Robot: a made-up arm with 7 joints.
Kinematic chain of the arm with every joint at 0, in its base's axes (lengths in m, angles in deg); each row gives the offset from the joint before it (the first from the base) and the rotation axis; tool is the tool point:
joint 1: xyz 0 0 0.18 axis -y
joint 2: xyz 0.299 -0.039 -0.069 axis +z
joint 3: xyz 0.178 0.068 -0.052 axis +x
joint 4: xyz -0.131 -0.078 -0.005 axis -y
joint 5: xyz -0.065 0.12 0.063 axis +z
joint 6: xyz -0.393 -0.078 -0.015 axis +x
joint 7: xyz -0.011 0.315 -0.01 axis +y
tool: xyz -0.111 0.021 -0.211
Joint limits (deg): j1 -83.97..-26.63 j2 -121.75..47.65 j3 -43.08..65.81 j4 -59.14..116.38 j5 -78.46..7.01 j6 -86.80..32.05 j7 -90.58..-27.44
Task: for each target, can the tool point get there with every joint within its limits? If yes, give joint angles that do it. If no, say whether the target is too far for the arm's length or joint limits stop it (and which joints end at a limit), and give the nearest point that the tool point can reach.
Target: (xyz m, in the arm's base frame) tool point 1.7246 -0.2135 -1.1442
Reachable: no: too far | nearest point 0.8200 -0.1087 -0.4870 | short by 1.123 m
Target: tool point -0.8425 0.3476 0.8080
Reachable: no: joint limits stop it (at a limit: joint 1, joint 2, joint 6, joint 7) | nearest point -0.4973 0.2078 0.3851 | short by 0.564 m
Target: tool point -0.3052 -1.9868 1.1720
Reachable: no: too far | nearest point -0.2294 -0.5554 0.2064 | short by 1.728 m
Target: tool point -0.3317 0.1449 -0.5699
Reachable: yes | joints -78.97 -82.37 -25.74 25.29 -22.23 16.77 -51.30
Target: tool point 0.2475 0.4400 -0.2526
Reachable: yes | joints -39.22 -39.72 0.63 -37.36 -36.24 -2.93 -59.32
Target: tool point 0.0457 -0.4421 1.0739
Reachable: no: joint limits stop it (at a limit: joint 1, joint 2, joint 4, joint 5, joint 6, joint 7) | nearest point 0.0521 -0.2733 0.5039 | short by 0.594 m
